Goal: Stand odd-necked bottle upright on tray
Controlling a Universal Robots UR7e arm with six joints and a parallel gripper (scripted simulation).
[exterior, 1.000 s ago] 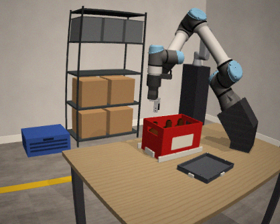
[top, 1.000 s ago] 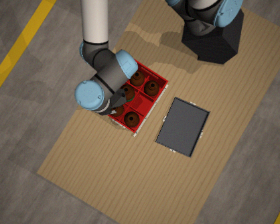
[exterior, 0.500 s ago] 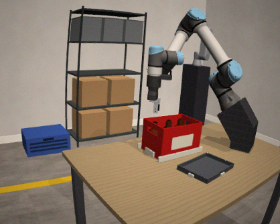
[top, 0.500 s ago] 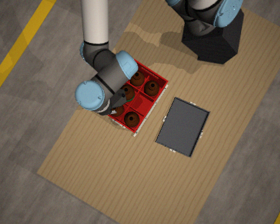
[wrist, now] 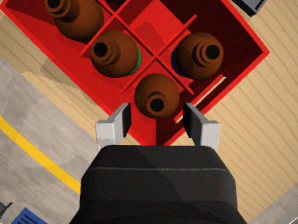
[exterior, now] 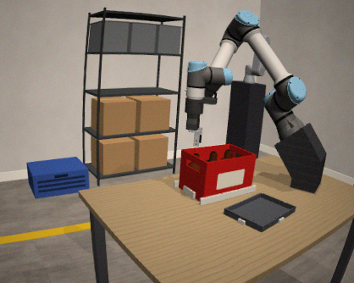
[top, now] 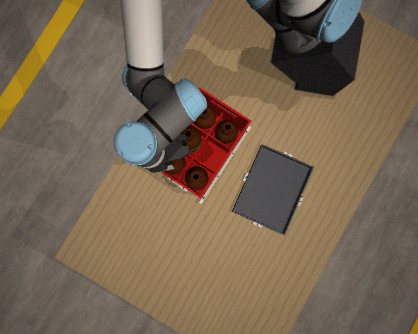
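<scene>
My hand is 9 cm past the red crate, 5 cm to the right of it and 14 cm above it. The rest, counted from my hand: dark grey tray: 8 cm behind, 33 cm to the left, 21 cm below.
</scene>
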